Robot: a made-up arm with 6 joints.
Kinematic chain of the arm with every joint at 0, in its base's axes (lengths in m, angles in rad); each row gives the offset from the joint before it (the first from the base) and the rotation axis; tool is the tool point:
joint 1: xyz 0 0 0.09 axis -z
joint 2: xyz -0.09 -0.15 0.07 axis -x
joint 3: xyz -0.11 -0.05 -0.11 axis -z
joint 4: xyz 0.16 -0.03 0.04 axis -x
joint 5: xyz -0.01 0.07 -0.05 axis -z
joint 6: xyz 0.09 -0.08 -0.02 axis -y
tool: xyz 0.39 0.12 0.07
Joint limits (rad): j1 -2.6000..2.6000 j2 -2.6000..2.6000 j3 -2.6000..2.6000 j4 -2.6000..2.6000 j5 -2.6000..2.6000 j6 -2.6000..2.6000
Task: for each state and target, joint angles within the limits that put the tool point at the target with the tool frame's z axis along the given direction. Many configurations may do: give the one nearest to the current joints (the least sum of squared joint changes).
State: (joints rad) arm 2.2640 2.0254 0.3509 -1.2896 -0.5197 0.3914
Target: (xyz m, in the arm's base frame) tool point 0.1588 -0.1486 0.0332 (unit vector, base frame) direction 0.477 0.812 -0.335
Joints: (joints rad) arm 2.1236 2.6000 0.9483 -0.3482 -0.6369 1.0664
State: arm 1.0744 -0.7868 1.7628 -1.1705 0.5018 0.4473
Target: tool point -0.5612 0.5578 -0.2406 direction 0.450 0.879 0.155
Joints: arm 1.6487 -0.6130 2.1346 -1.6291 0.2274 -0.1534
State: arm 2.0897 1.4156 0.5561 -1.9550 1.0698 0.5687
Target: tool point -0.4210 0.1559 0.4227 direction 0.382 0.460 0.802
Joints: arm 2.6000 2.0010 -0.0175 -2.5957 0.4490 0.6929
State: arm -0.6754 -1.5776 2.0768 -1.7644 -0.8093 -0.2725
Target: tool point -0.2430 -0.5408 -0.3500 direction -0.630 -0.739 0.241
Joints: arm -0.4070 -1.8430 2.5583 -1.8290 -0.7835 -0.8567
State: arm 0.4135 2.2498 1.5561 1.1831 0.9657 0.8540
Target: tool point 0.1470 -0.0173 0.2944 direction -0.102 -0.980 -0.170
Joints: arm 0.5278 2.2330 1.2195 1.2814 0.9812 1.1385
